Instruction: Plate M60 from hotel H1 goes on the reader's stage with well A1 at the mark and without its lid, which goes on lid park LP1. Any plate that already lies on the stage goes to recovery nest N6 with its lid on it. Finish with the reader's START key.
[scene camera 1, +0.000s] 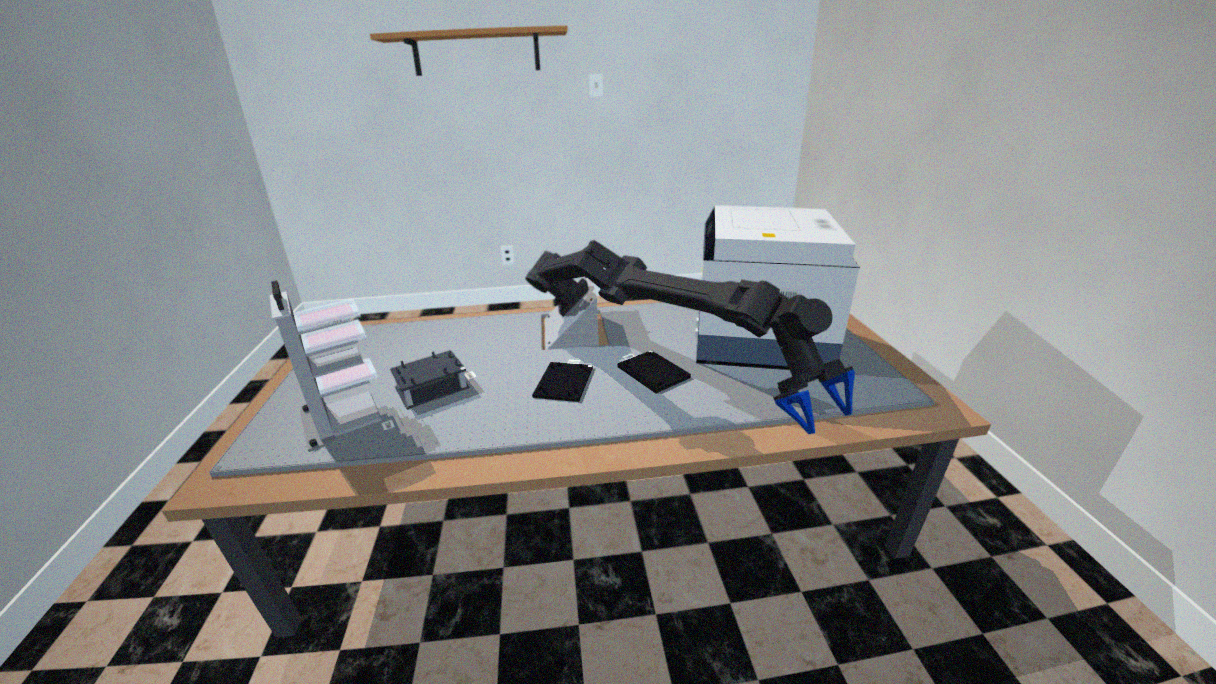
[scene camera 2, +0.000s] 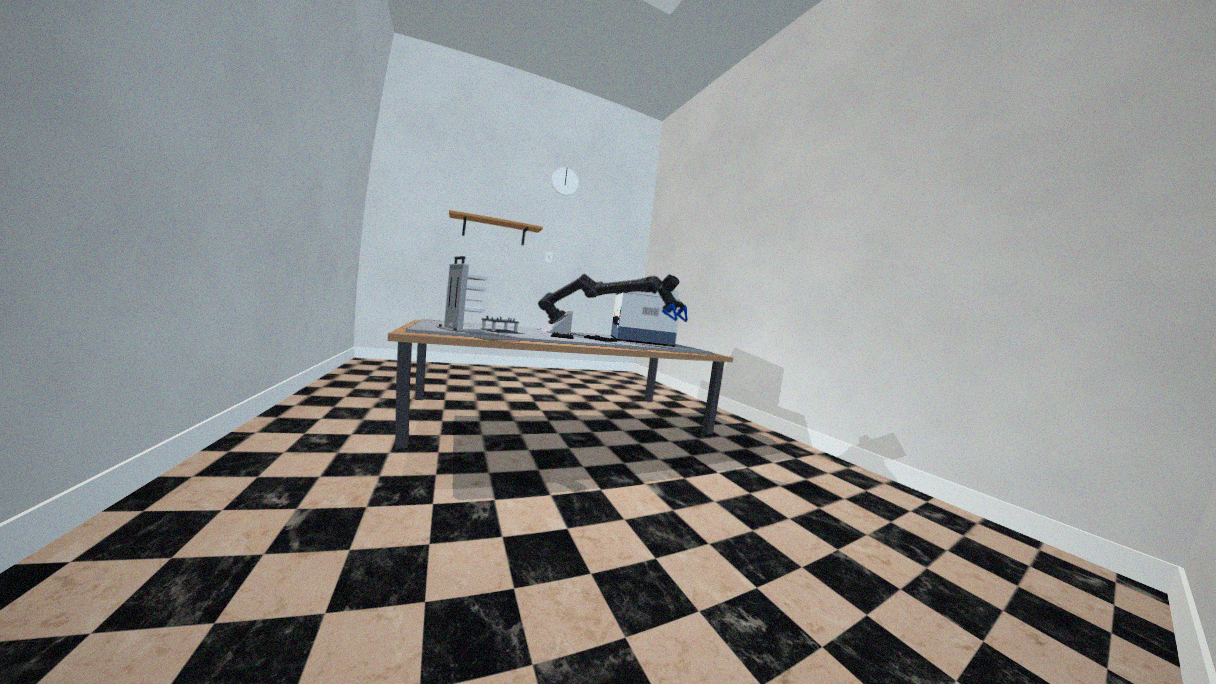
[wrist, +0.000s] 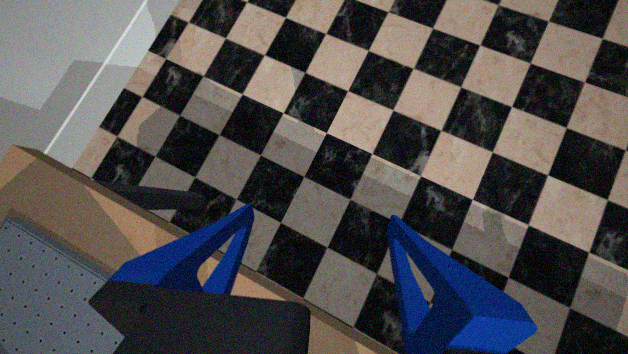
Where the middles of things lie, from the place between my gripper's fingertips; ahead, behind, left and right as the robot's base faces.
I see the black pad N6 (scene camera 1: 656, 373) 490 mm behind my hand, 210 mm to the right of it and 160 mm below it.
